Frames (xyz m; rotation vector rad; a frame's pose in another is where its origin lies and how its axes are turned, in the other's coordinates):
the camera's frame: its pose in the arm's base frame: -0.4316 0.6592 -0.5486 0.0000 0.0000 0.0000
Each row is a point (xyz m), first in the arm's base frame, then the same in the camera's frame.
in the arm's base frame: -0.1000 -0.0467 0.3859
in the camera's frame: 0.3316 -0.7059 0.9345
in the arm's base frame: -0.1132 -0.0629 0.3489
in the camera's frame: 0.3184 -0.7221 0.8975
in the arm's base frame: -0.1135 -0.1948 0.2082
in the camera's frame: 0.3181 -0.8540 0.7568
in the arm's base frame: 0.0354 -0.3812 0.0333
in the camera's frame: 0.4670 -1.0404 0.5819
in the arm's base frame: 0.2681 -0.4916 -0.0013
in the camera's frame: 0.6997 -1.1508 0.5473
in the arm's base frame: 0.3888 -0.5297 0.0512
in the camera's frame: 0.8204 -1.1889 0.5998
